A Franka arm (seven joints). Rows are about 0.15 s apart.
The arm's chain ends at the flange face. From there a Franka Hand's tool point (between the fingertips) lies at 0.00 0.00 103.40 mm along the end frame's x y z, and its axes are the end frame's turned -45 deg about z.
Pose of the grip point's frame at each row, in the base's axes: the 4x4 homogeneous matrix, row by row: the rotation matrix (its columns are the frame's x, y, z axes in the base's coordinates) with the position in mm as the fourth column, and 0 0 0 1 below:
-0.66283, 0.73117, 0.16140, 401.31; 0.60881, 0.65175, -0.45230, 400.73; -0.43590, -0.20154, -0.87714, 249.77; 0, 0, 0, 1
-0.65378, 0.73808, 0.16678, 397.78; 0.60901, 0.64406, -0.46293, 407.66; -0.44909, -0.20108, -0.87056, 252.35; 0, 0, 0, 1
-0.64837, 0.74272, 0.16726, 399.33; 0.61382, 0.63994, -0.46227, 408.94; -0.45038, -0.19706, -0.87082, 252.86; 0, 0, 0, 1
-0.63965, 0.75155, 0.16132, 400.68; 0.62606, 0.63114, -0.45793, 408.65; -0.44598, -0.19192, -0.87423, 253.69; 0, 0, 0, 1
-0.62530, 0.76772, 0.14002, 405.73; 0.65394, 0.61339, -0.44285, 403.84; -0.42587, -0.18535, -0.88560, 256.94; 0, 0, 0, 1
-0.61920, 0.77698, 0.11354, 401.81; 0.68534, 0.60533, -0.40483, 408.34; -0.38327, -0.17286, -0.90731, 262.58; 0, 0, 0, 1
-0.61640, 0.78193, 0.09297, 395.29; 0.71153, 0.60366, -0.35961, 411.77; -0.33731, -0.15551, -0.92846, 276.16; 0, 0, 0, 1
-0.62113, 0.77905, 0.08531, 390.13; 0.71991, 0.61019, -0.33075, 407.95; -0.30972, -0.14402, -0.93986, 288.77; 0, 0, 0, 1
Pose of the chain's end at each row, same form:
0.04832, 0.98571, 0.16140, 384.62; 0.89135, 0.03036, -0.45230, 447.50; -0.45074, 0.16572, -0.87714, 340.47; 0, 0, 0, 1
0.05961, 0.98419, 0.16678, 380.53; 0.88605, 0.02478, -0.46293, 455.53; -0.45974, 0.17537, -0.87056, 342.37; 0, 0, 0, 1
0.06672, 0.98365, 0.16726, 382.04; 0.88654, 0.01847, -0.46227, 456.74; -0.45781, 0.17912, -0.87082, 342.90; 0, 0, 0, 1
0.07913, 0.98373, 0.16132, 384.00; 0.88897, 0.00359, -0.45793, 456.00; -0.45106, 0.17965, -0.87423, 344.09; 0, 0, 0, 1
0.10071, 0.98501, 0.14002, 391.25; 0.89614, -0.02867, -0.44285, 449.63; -0.43220, 0.17007, -0.88560, 348.51; 0, 0, 0, 1
0.11157, 0.98725, 0.11354, 390.07; 0.91264, -0.05658, -0.40483, 450.20; -0.39324, 0.14878, -0.90731, 356.40; 0, 0, 0, 1
0.11705, 0.98877, 0.09297, 385.68; 0.92998, -0.07628, -0.35961, 448.95; -0.34848, 0.12855, -0.92846, 372.16; 0, 0, 0, 1
0.11167, 0.99008, 0.08531, 381.31; 0.94052, -0.07758, -0.33075, 442.15; -0.32084, 0.11717, -0.93986, 385.95; 0, 0, 0, 1

